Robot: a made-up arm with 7 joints.
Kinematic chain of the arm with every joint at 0, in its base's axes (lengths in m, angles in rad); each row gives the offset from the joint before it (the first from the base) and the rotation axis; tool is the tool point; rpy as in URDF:
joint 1: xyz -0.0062 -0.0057 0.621 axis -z
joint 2: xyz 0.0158 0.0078 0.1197 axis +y
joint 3: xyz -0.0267 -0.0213 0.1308 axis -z
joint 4: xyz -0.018 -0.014 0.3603 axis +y
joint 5: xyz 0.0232 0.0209 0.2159 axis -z
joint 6: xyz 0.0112 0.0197 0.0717 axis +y
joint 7: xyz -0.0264 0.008 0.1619 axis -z
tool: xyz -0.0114 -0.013 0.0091 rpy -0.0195 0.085 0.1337
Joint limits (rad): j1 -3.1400..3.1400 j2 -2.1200..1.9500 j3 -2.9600..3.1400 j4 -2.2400..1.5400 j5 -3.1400..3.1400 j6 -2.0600..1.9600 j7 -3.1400..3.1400
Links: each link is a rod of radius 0.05 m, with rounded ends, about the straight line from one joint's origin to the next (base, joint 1, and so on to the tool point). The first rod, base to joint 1, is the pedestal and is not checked.
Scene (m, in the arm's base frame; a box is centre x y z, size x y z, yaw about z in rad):
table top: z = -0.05
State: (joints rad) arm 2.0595 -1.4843 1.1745 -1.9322 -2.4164 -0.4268 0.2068
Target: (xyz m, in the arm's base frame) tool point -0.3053 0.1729 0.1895
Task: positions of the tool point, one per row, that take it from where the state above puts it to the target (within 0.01 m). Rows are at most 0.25 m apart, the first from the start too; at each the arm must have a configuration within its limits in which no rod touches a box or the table.
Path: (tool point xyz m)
1: 0.3908 0.3162 0.3915
2: 0.2136 0.3787 0.2932
3: 0.0197 0.3709 0.2253
4: -0.1612 0.2971 0.1909
5: -0.3053 0.1729 0.1895

